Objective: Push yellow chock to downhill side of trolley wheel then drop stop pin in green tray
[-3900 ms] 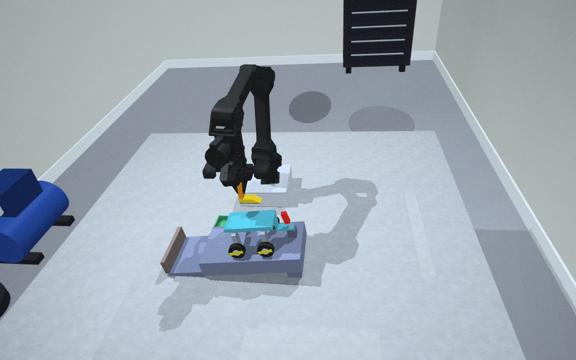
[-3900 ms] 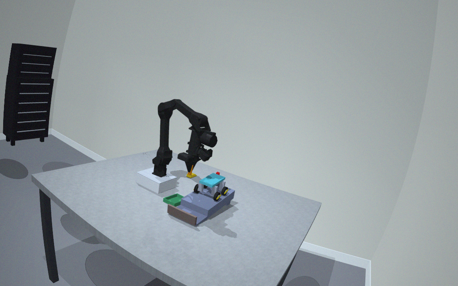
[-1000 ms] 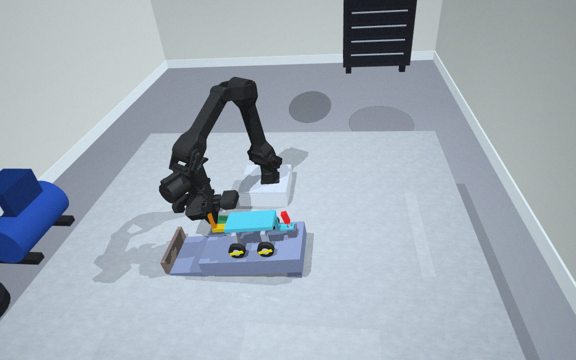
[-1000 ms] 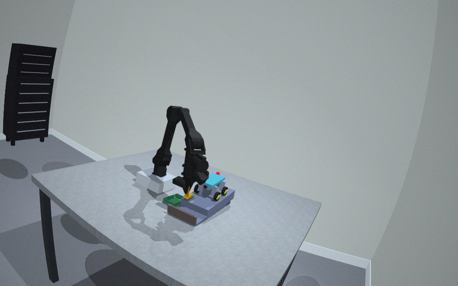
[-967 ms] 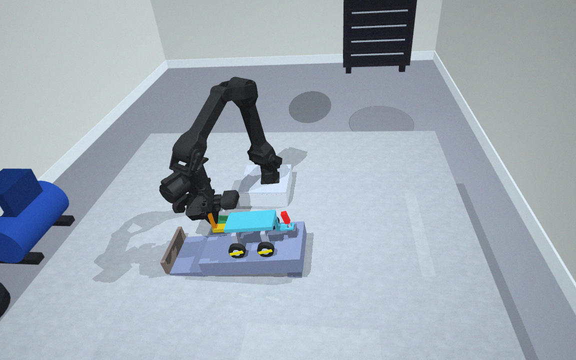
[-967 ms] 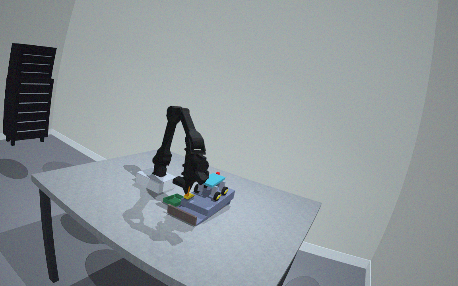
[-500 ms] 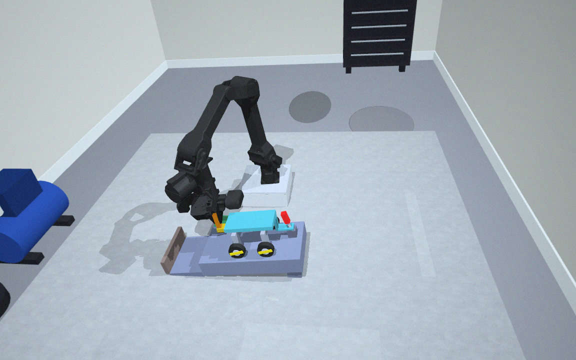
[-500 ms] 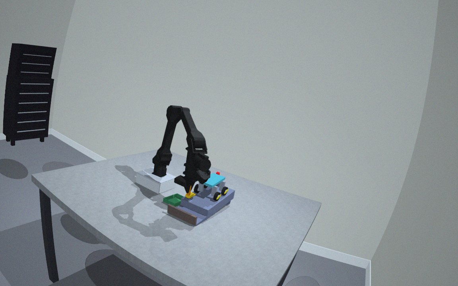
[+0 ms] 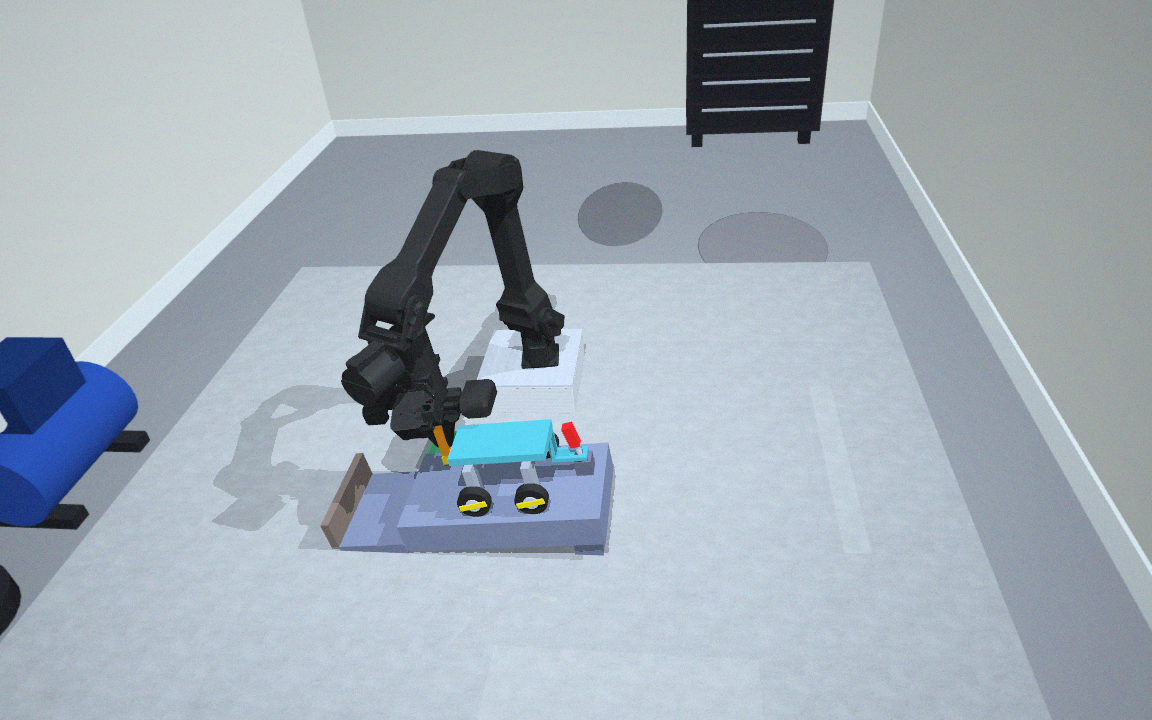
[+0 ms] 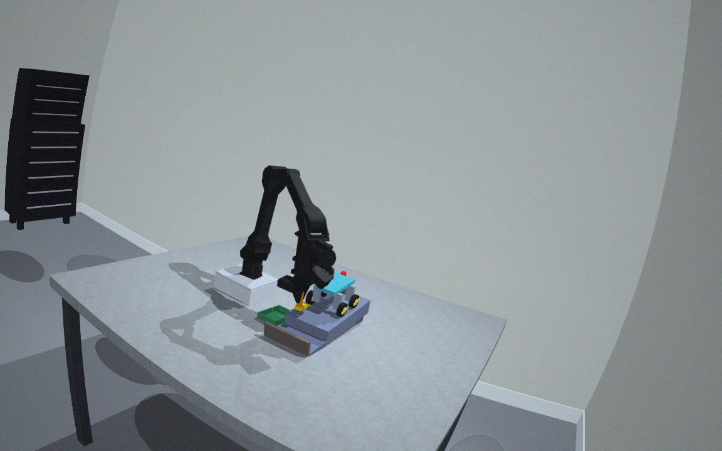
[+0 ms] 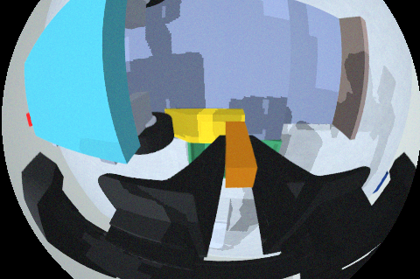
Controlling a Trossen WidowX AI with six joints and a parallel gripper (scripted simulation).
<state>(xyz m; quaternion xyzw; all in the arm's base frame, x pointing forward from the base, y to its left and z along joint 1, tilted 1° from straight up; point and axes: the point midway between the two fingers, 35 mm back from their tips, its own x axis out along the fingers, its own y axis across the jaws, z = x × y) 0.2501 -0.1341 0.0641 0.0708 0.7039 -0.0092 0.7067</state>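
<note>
Now: gripper tip 20 mm to the right of the yellow chock and 10 mm above it. From my gripper tip the other things lie so: green tray 70 mm behind, 10 mm to the left, 100 mm below; then blue-grey ramp 70 mm ahead, 90 mm to the left, 40 mm below; then trolley 70 mm ahead, 100 mm to the left, 20 mm above.
</note>
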